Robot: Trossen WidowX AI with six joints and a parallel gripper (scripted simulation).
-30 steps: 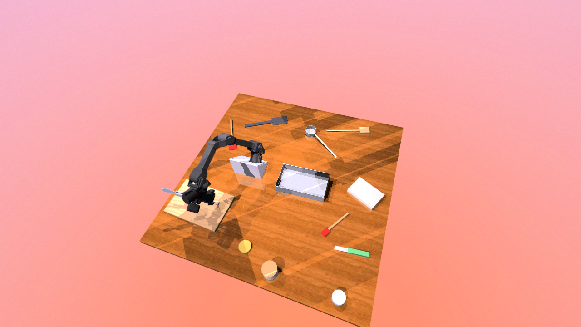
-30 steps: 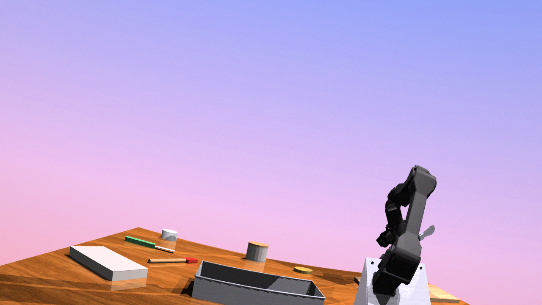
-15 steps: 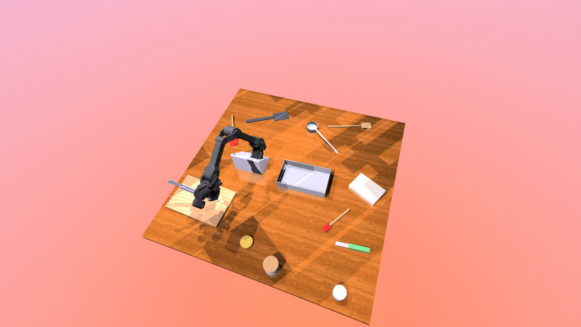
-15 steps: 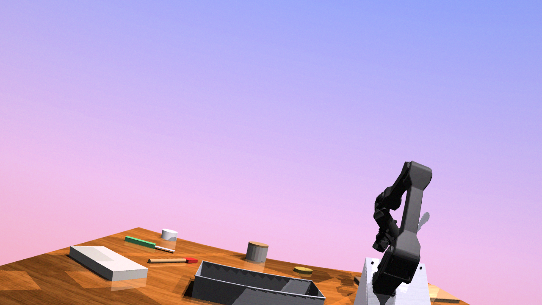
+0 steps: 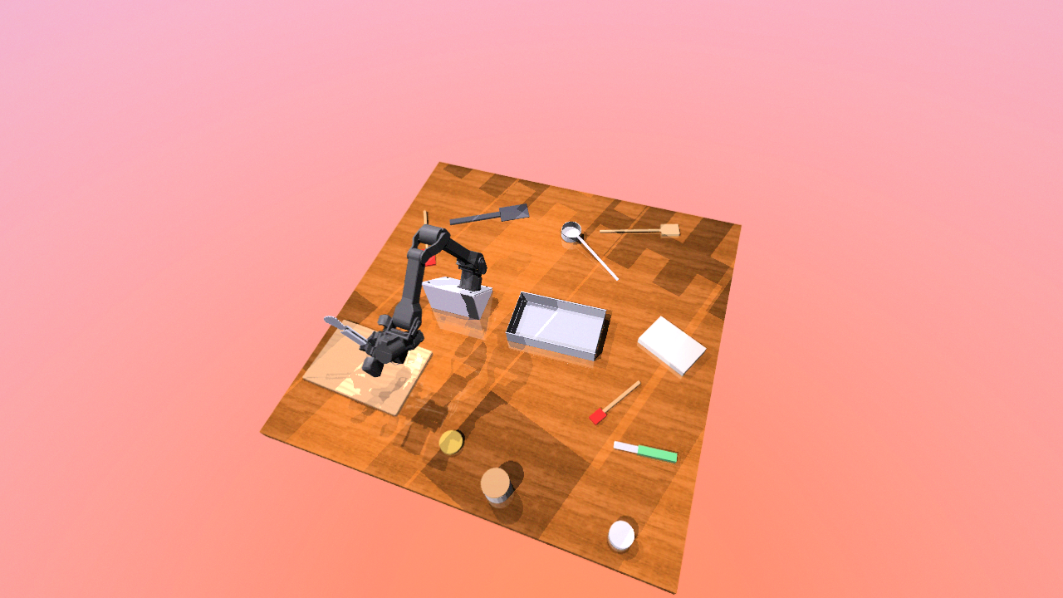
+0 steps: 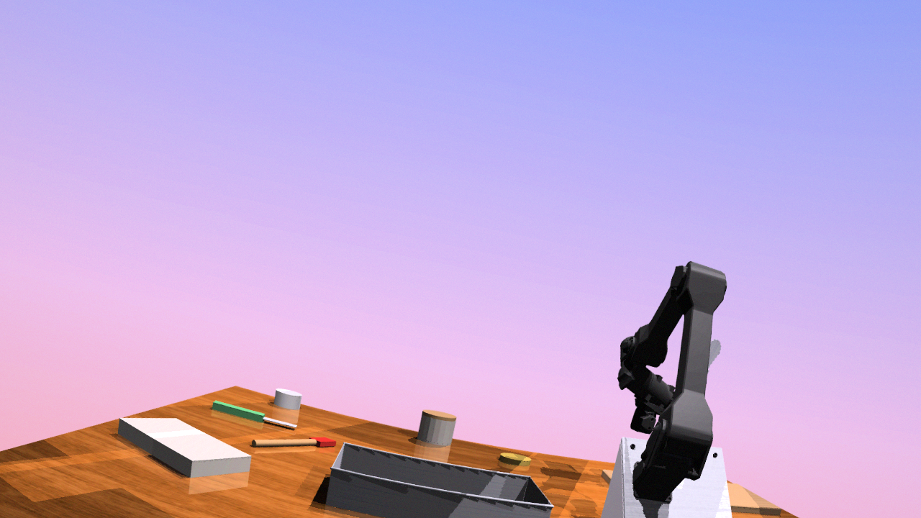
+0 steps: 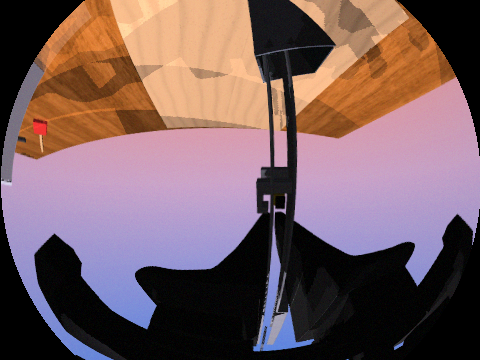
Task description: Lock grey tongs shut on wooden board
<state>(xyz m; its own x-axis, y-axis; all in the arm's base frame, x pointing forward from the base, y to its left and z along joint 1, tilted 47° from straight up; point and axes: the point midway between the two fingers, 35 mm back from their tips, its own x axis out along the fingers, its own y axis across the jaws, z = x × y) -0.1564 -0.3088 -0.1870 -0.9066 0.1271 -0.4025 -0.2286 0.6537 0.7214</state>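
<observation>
My gripper tip is 160 mm above the wooden board, 40 mm past it and 10 mm to the right of it. From my gripper tip the other things lie so: grey roasting tin 510 mm ahead, 350 mm to the left, 140 mm below; cork-topped jar 530 mm ahead, 200 mm to the right, 130 mm below; dark spatula 770 mm to the left, 160 mm below, 100 mm ahead.
</observation>
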